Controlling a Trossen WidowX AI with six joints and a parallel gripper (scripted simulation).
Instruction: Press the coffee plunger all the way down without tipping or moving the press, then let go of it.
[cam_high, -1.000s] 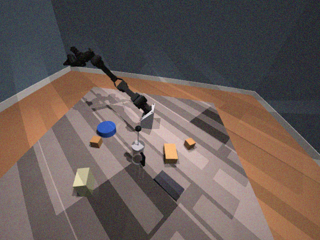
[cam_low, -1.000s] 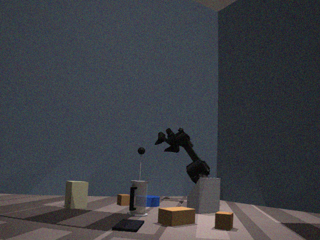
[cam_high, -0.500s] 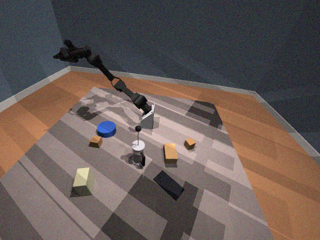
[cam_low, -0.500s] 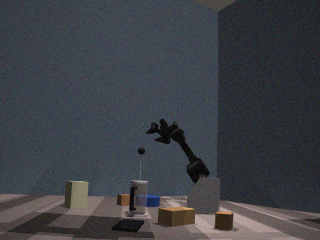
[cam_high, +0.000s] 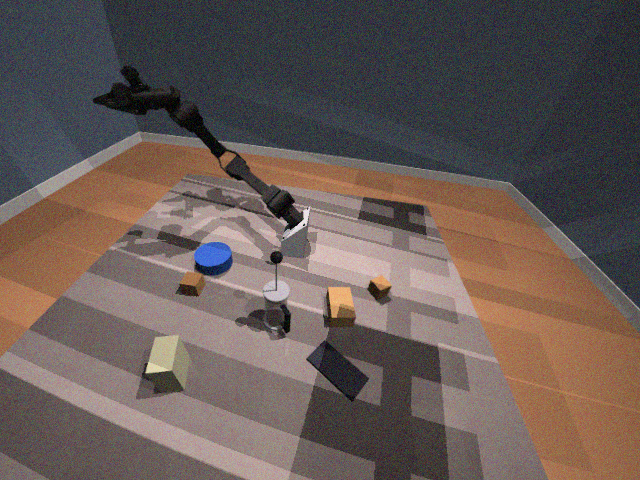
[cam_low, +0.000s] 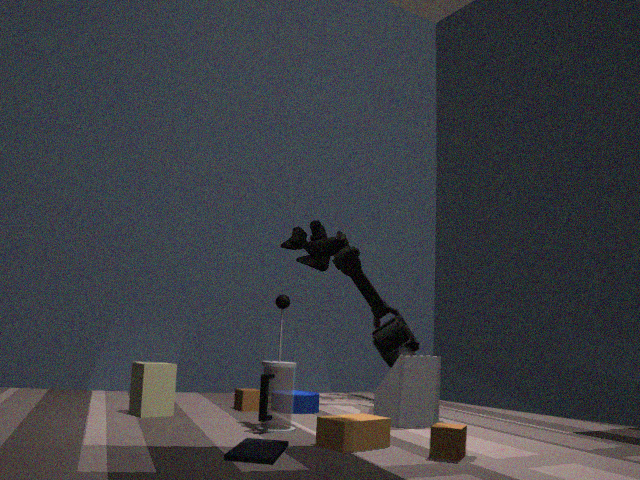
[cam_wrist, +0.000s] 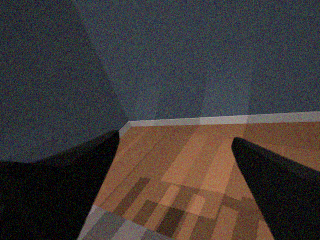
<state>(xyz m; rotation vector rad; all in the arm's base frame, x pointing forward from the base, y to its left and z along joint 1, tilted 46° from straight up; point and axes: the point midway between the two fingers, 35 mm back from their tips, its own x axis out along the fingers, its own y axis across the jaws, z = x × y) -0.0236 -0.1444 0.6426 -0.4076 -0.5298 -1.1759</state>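
My gripper tip is now 550 mm to the right of the coffee press, 420 mm short of it and 330 mm above it. From my gripper tip the other things lie so: blue disc (430 mm below, 310 mm to the left, 180 mm ahead); then dark flat slab (700 mm to the left, 550 mm ahead, 450 mm below).
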